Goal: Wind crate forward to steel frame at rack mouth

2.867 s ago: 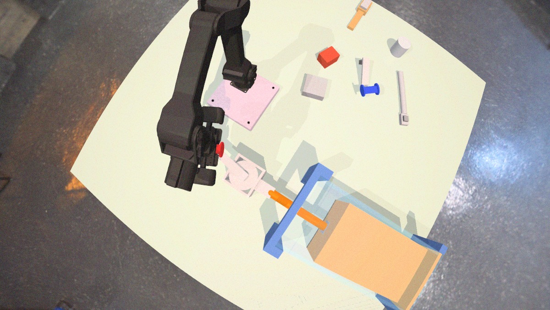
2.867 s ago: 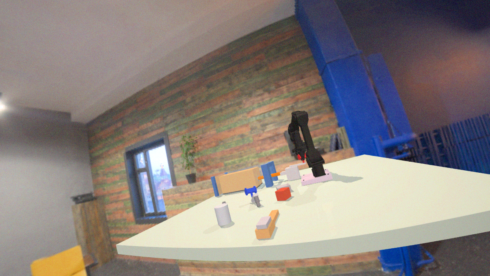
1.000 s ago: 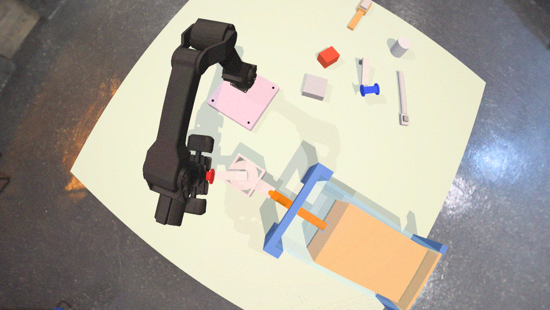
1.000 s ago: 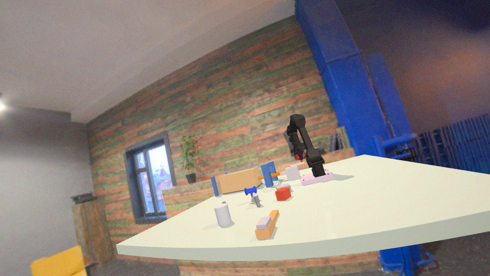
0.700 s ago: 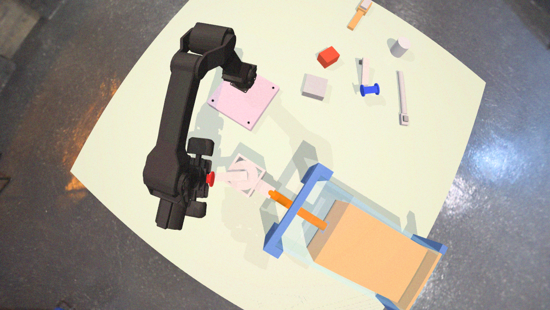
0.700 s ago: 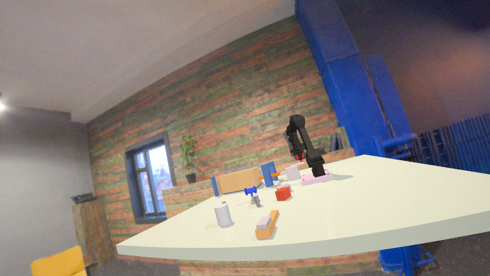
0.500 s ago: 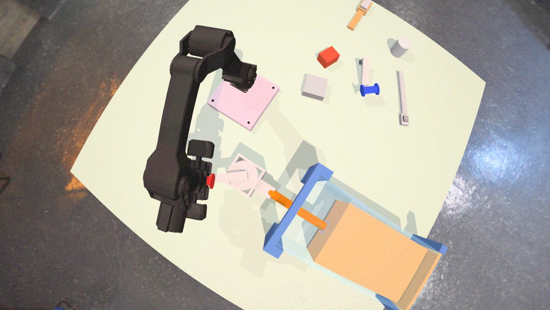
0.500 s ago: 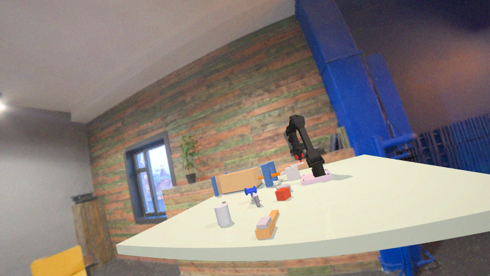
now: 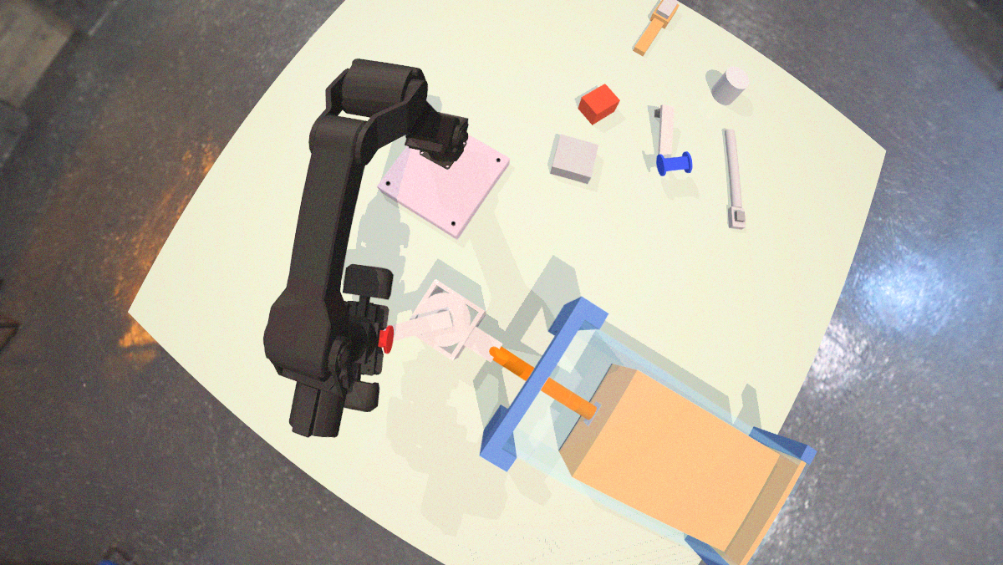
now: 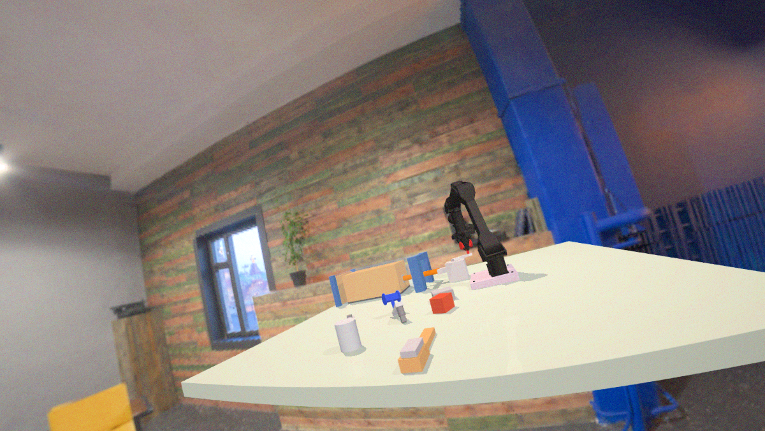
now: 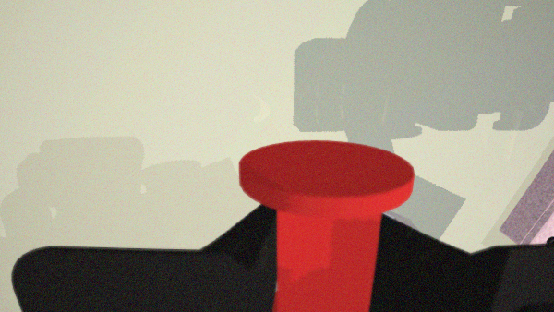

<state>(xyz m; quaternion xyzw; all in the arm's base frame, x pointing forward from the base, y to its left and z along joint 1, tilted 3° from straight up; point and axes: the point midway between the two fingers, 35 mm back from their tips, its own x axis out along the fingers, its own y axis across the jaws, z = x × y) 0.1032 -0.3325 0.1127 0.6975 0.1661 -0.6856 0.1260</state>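
My gripper tip is 30 mm to the right of the crank handle with red knob, 30 mm short of it and 10 mm above it. The rest, counted from my gripper tip: grey block: 440 mm to the left, 110 mm ahead, 100 mm below; then blue steel frame: 230 mm ahead, 70 mm to the left, 10 mm below; then grey winch: 80 mm below, 60 mm to the left, 50 mm ahead.
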